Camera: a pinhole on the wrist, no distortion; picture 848 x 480 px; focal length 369.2 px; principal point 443.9 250.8 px. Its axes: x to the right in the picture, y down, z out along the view. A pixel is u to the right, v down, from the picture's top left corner.
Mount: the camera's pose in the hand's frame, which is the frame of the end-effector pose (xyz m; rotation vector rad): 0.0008 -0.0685 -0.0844 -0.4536 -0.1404 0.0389
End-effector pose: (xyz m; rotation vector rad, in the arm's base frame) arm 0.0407 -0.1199 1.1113 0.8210 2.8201 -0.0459
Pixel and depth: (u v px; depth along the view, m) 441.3 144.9 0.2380
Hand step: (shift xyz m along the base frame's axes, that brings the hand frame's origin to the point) 0.0435 -0.0544 -0.1474
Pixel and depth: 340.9 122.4 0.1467
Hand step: 0.0331 -0.0826 -0.0511
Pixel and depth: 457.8 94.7 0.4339
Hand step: 0.0845 -0.0936 -0.3682
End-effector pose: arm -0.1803 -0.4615 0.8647 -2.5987 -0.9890 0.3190
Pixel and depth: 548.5 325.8 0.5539
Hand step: 0.1026 -0.0587 -0.4644
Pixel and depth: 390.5 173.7 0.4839
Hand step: -0.1969 -0.0357 -0.3557
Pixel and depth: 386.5 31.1 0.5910
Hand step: -0.3965 0.1137 -0.4680
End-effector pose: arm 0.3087 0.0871 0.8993 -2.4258 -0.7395 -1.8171
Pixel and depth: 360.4 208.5 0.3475
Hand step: 0.1983 -0.0136 -0.1794
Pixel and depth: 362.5 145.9 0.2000
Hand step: 0.0731 0.0395 -0.1104
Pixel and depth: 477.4 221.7 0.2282
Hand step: 0.1199 0.0197 -0.0478
